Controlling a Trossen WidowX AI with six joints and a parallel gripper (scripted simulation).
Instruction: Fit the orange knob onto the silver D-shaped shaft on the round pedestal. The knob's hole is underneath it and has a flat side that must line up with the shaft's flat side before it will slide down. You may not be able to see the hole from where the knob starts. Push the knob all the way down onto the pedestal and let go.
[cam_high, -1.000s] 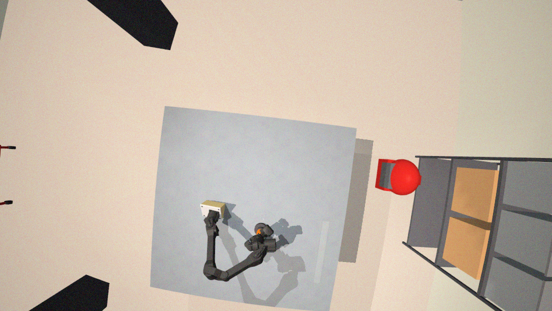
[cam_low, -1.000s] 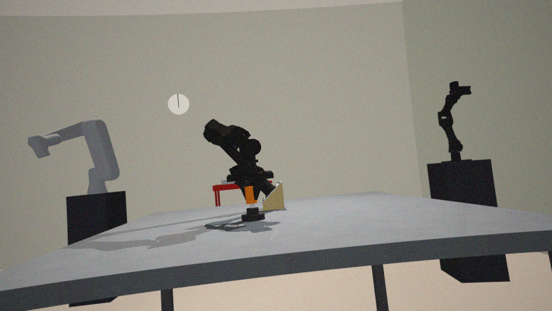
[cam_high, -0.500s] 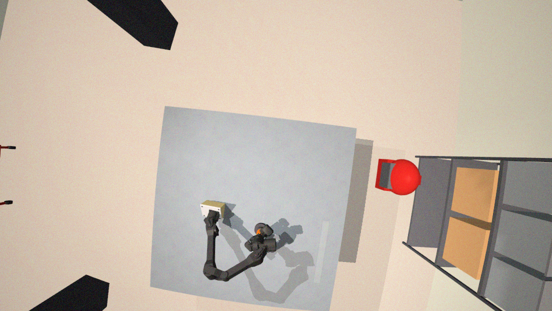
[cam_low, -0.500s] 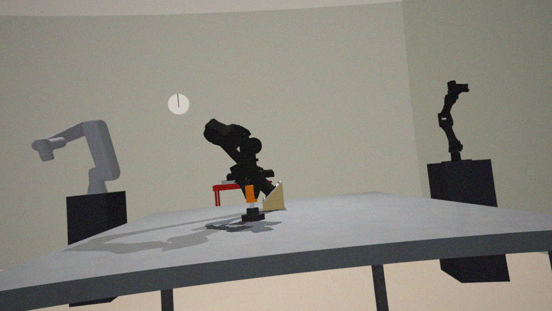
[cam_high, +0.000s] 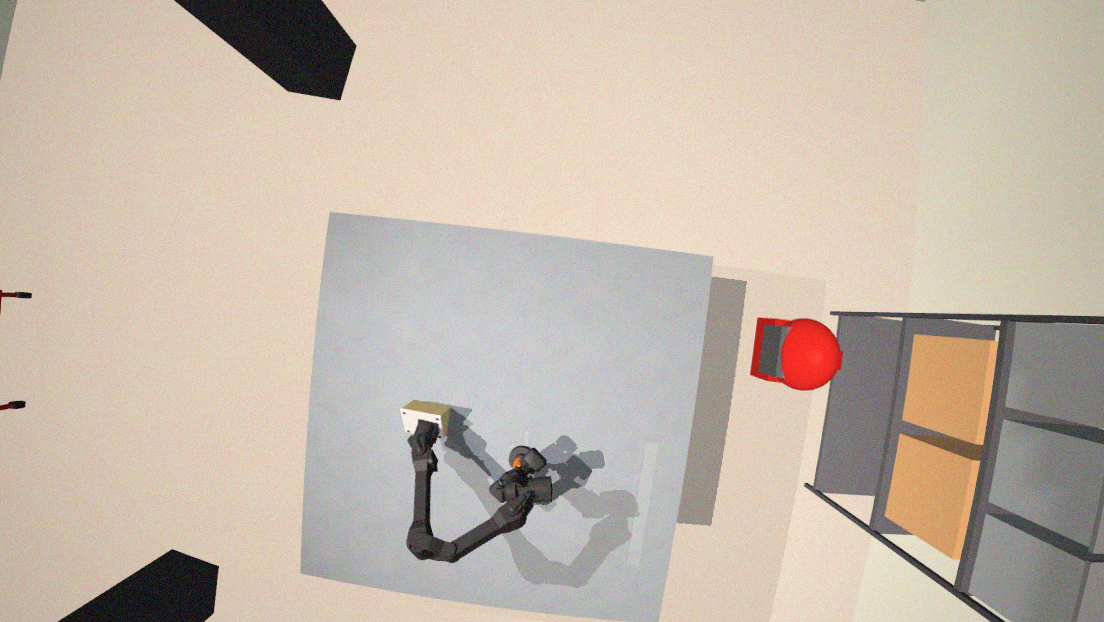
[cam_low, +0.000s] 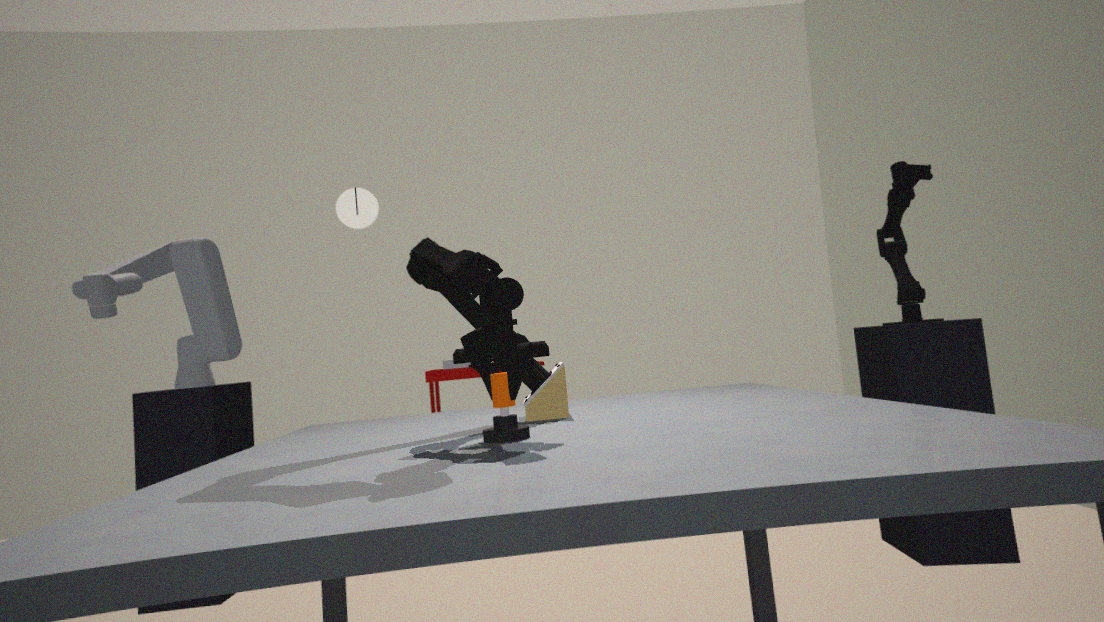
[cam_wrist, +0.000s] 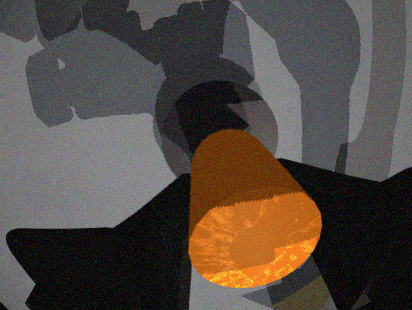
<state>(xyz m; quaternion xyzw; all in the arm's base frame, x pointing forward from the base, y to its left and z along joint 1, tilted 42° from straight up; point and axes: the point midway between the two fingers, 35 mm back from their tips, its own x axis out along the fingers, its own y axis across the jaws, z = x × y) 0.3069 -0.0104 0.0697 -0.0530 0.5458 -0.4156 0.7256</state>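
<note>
My gripper tip is 40 mm above the round black pedestal. Round my gripper tip: orange knob 30 mm above.
</note>
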